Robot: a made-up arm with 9 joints. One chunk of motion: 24 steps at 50 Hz.
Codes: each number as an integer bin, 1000 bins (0 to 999) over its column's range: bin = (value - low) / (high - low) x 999, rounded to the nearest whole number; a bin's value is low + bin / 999 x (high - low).
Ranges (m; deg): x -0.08..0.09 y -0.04..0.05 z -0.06..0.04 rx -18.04..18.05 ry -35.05..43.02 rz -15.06..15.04
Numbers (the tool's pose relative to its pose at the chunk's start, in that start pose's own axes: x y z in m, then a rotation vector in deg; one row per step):
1: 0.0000 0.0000 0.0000 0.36 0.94 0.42
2: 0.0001 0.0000 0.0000 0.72 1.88 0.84
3: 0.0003 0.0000 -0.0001 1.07 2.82 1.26
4: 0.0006 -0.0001 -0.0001 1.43 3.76 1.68
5: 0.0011 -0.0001 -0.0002 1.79 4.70 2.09
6: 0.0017 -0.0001 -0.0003 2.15 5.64 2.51
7: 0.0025 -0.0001 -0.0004 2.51 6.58 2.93
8: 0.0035 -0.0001 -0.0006 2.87 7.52 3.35
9: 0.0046 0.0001 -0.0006 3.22 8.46 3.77
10: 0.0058 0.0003 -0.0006 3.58 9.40 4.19
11: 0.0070 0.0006 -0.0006 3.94 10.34 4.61
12: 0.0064 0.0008 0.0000 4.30 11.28 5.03
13: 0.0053 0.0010 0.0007 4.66 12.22 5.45
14: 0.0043 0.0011 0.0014 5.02 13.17 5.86
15: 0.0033 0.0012 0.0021 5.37 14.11 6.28
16: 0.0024 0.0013 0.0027 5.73 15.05 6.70
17: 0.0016 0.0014 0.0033 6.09 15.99 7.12
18: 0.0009 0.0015 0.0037 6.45 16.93 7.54
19: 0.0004 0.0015 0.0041 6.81 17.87 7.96
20: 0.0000 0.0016 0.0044 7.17 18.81 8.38
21: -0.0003 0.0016 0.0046 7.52 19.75 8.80
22: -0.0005 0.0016 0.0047 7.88 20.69 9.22
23: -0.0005 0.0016 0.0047 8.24 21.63 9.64
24: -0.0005 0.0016 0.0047 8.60 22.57 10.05
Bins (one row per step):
1: 470 444 599 509 461 514
2: 471 444 599 519 473 528
3: 472 444 598 529 485 542
4: 474 443 598 539 497 556
5: 477 443 597 549 509 569
6: 480 443 596 559 521 583
7: 485 443 595 569 533 597
8: 491 443 593 579 545 611
9: 497 445 593 588 557 625
10: 504 447 593 598 569 639
11: 511 451 593 608 581 653
12: 508 453 599 618 593 667
13: 501 455 606 628 605 681
14: 495 456 613 638 617 694
15: 490 457 620 648 629 708
16: 484 458 626 658 641 722
17: 480 460 632 668 653 736
18: 475 461 636 678 665 750
19: 472 461 640 688 677 764
20: 470 462 643 698 689 778
21: 468 462 645 708 701 792
22: 467 462 646 717 713 806
23: 467 462 646 727 725 820
24: 467 462 646 737 737 833

